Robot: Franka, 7 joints.
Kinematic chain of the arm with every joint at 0, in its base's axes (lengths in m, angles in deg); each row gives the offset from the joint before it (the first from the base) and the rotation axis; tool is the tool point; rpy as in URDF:
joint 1: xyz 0 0 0.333 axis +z
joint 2: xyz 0 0 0 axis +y
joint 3: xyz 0 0 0.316 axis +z
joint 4: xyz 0.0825 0 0 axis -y
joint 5: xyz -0.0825 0 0.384 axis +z
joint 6: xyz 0 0 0 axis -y
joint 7: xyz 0.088 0 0 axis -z
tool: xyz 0 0 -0.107 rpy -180 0 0
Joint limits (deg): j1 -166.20..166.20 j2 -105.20..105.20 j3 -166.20..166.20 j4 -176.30..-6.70 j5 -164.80..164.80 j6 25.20..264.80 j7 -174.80..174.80
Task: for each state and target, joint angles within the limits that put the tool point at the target. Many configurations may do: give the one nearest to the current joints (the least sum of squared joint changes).
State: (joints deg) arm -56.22 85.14 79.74 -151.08 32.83 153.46 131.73
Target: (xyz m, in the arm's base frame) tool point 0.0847 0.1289 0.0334
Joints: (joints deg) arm -55.38 67.61 36.10 -170.30 40.43 163.30 131.73
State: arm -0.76 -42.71 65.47 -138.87 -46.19 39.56 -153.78
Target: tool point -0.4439 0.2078 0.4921
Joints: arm 41.31 -63.84 96.80 -100.98 -52.74 42.07 -153.78
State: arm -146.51 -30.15 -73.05 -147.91 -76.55 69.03 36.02
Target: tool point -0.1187 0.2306 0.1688
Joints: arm -142.79 -39.26 -94.40 -163.17 -76.90 78.96 36.02
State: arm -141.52 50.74 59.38 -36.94 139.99 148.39 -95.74
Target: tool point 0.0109 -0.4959 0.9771
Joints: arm -136.47 14.23 71.75 -41.95 144.15 171.58 -95.74
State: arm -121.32 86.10 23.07 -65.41 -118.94 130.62 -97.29
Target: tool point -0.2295 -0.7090 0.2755
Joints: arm -129.05 45.36 28.38 -84.72 -117.87 133.34 -97.29
